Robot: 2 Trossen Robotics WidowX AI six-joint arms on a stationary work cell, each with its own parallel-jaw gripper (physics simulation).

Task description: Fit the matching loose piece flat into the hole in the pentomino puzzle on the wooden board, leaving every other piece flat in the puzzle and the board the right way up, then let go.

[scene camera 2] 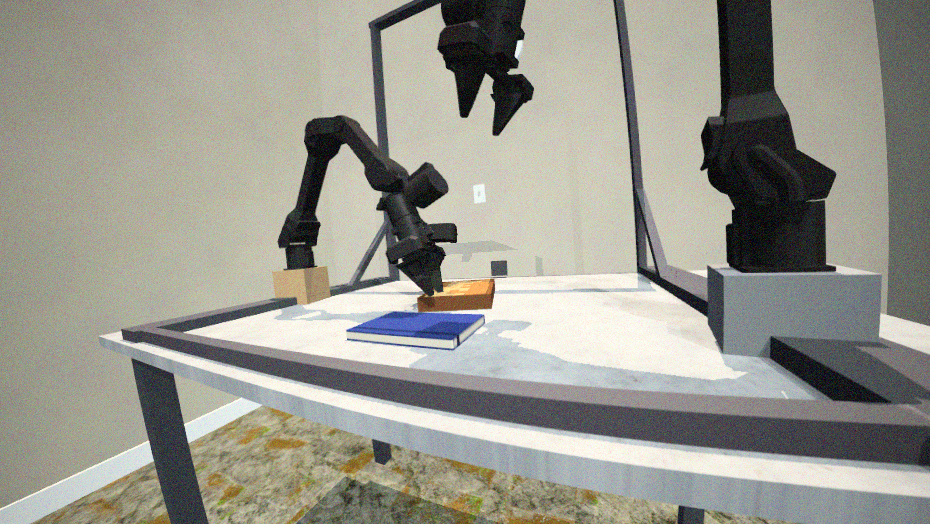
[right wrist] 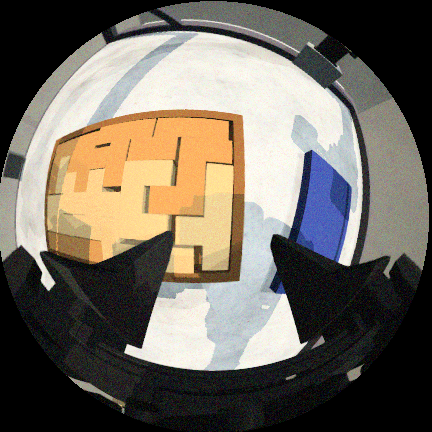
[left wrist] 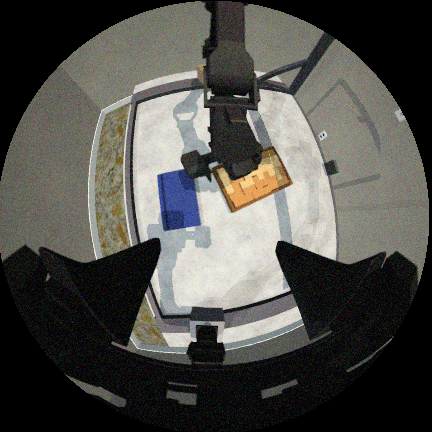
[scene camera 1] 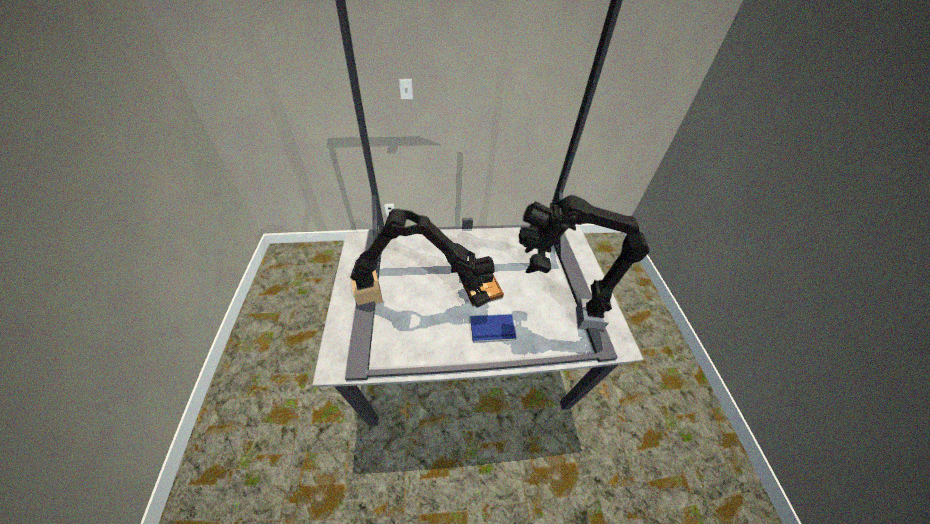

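Seen in the pictures: left gripper, fingertip midpoint: [scene camera 2: 481, 127] [left wrist: 220, 246] [scene camera 1: 526, 262]; right gripper, fingertip midpoint: [scene camera 2: 436, 294] [right wrist: 223, 238] [left wrist: 221, 175]; left arm's base, link origin: [scene camera 2: 775, 268] [left wrist: 206, 331] [scene camera 1: 595, 310]; right arm's base, link origin: [scene camera 2: 300, 268] [scene camera 1: 364, 282].
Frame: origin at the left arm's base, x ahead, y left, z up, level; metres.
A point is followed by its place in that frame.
The wooden board [scene camera 1: 496, 298] @(x 0.387, y -0.040, z -0.061 m) [scene camera 2: 465, 302] @(x 0.401, y -0.036, z -0.058 m) [left wrist: 262, 199] [right wrist: 238, 175] @(x 0.412, y -0.035, z -0.045 m) lies flat on the table with the puzzle side up. In the right wrist view, a pale piece [right wrist: 219, 222] @(x 0.448, y -0.030, z -0.045 m) lies inside the rim along the right side and looks level with its neighbours. A small dark gap [right wrist: 198, 257] @(x 0.483, y -0.027, z -0.065 m) shows below it, beside a pale square. My right gripper [scene camera 2: 434, 292] @(x 0.457, y -0.023, z -0.043 m) [right wrist: 223, 238] @(x 0.457, y -0.023, z -0.043 m) is open and empty, low at the board's edge, one finger over the puzzle and one beyond the rim. That finger hides part of the puzzle. My left gripper [scene camera 2: 480, 124] @(x 0.319, y -0.002, z 0.222 m) [left wrist: 220, 246] @(x 0.319, y -0.002, z 0.222 m) is wide open and empty, high above the table.
A blue book [scene camera 1: 492, 327] @(x 0.394, y 0.100, z -0.058 m) [scene camera 2: 416, 326] @(x 0.376, y 0.113, z -0.058 m) [left wrist: 179, 201] @(x 0.382, y 0.090, z -0.058 m) [right wrist: 322, 215] @(x 0.383, y 0.076, z -0.058 m) lies flat near the board, on the side toward the front of the table. Dark rails [scene camera 1: 481, 368] @(x 0.420, y 0.272, z -0.053 m) run along the table's edges. The right arm reaches over the board in the left wrist view.
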